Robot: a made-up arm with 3 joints. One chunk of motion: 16 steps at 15 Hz.
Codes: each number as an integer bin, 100 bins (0 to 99) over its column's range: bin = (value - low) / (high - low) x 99, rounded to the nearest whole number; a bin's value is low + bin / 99 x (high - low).
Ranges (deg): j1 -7..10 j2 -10..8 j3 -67..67
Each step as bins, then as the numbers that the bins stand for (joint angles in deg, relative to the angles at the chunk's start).
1 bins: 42 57 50
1 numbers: 0.21 0.36 0.68
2 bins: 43 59 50
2 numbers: 0.38 0.73 0.68
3 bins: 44 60 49
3 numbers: 0.56 0.91 -0.68
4 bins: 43 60 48
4 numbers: 0.38 0.91 -2.03
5 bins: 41 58 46
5 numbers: 0.04 0.55 -4.74
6 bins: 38 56 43
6 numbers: -0.47 0.18 -8.80
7 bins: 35 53 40
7 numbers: -0.99 -0.36 -12.86
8 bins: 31 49 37
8 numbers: -1.68 -1.09 -16.92
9 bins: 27 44 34
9 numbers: -2.36 -2.00 -20.98
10 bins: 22 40 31
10 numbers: -3.22 -2.73 -25.04
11 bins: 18 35 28
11 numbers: -3.91 -3.64 -29.10
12 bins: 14 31 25
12 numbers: -4.60 -4.36 -33.16
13 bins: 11 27 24
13 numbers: -5.11 -5.09 -34.52
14 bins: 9 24 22
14 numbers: -5.45 -5.64 -37.22
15 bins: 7 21 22
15 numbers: -5.80 -6.18 -37.22
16 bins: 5 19 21
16 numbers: -6.14 -6.55 -38.58
